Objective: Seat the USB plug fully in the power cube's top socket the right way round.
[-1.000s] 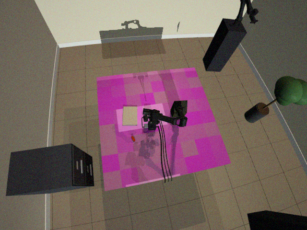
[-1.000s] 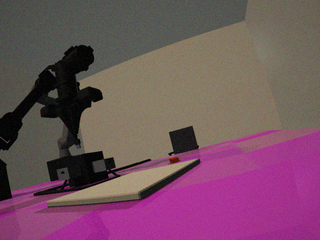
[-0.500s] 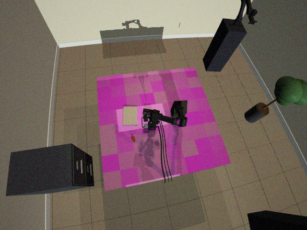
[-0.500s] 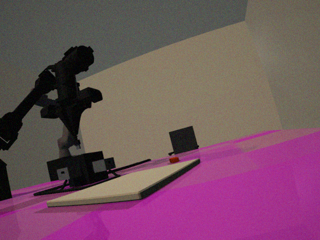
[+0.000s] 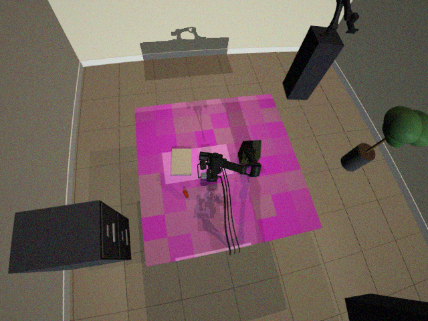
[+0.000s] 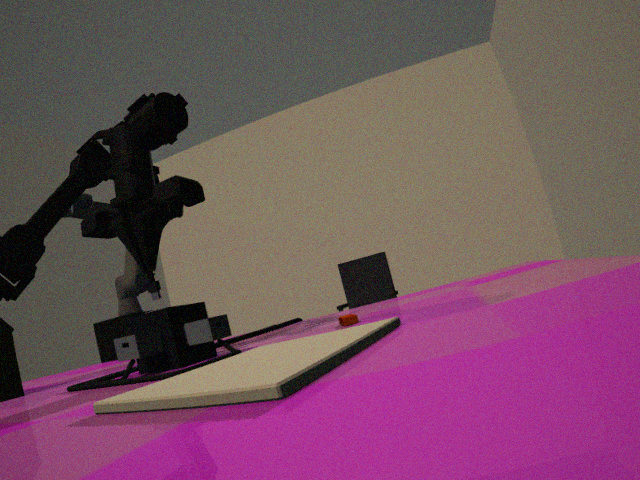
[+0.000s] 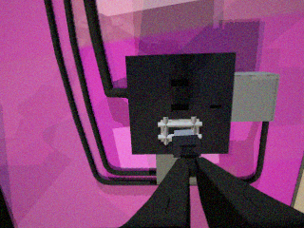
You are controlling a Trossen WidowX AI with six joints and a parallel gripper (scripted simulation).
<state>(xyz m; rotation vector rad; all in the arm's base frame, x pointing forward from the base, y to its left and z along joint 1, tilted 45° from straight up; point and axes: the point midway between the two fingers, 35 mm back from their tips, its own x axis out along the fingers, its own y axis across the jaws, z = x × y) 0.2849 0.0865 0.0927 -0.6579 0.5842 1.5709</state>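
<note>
My gripper tip is 2 cm above the USB plug. Round my gripper tip: flat beige board (23 cm ahead, 12 cm to the right, 12 cm below).
</note>
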